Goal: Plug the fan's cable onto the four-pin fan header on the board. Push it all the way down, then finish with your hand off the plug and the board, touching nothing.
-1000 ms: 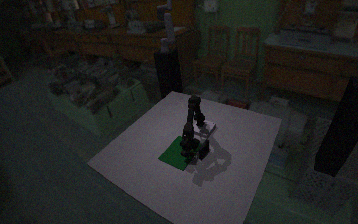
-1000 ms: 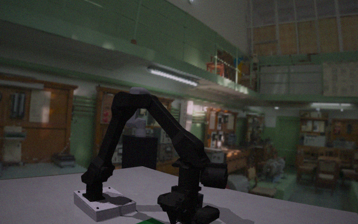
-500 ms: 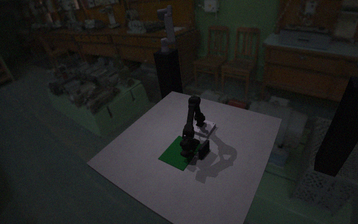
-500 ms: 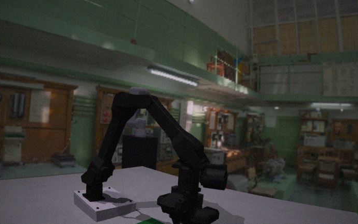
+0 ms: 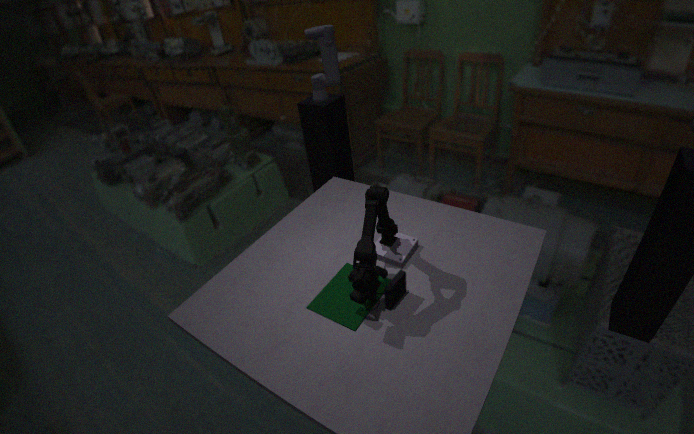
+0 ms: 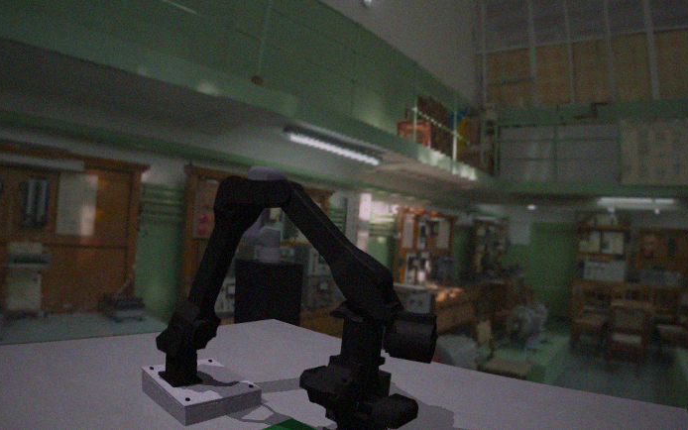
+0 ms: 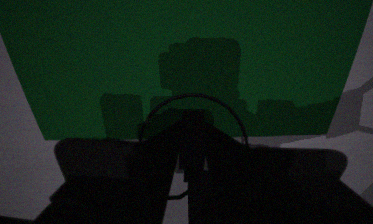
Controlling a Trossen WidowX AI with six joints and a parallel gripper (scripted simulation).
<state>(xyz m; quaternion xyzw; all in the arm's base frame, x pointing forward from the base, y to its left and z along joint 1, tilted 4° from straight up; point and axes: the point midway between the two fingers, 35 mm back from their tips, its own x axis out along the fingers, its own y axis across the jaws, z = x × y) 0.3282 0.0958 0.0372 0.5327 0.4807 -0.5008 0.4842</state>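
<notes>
My gripper tip is now 10 mm short of the green board, 100 mm to the left of it and 40 mm above it. Also, from my gripper tip: black fan (60 mm behind, 80 mm to the left, 40 mm above); dark plug (10 mm to the left, 10 mm above).
</notes>
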